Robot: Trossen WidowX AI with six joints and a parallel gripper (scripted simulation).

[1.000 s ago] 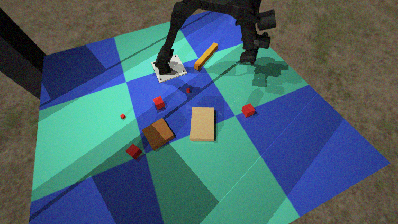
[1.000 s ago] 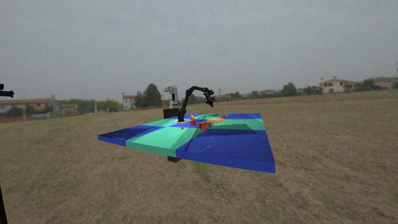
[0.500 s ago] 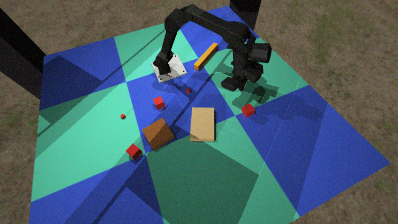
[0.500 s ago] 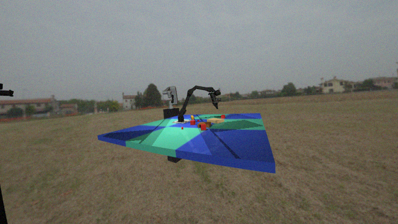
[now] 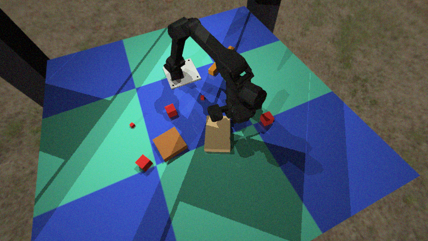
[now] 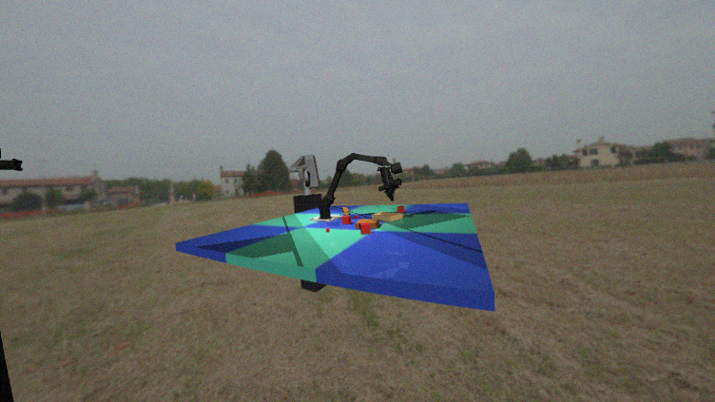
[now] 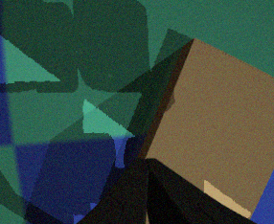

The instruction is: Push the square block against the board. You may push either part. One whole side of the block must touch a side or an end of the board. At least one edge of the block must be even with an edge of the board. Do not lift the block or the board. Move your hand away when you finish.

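The brown square block is 30 mm behind my gripper tip, 260 mm to the right of it and 80 mm below it. Also, from my gripper tip: tan board 20 mm behind, 60 mm to the right, 80 mm below; orange bar 430 mm behind, 90 mm to the left, 80 mm below.
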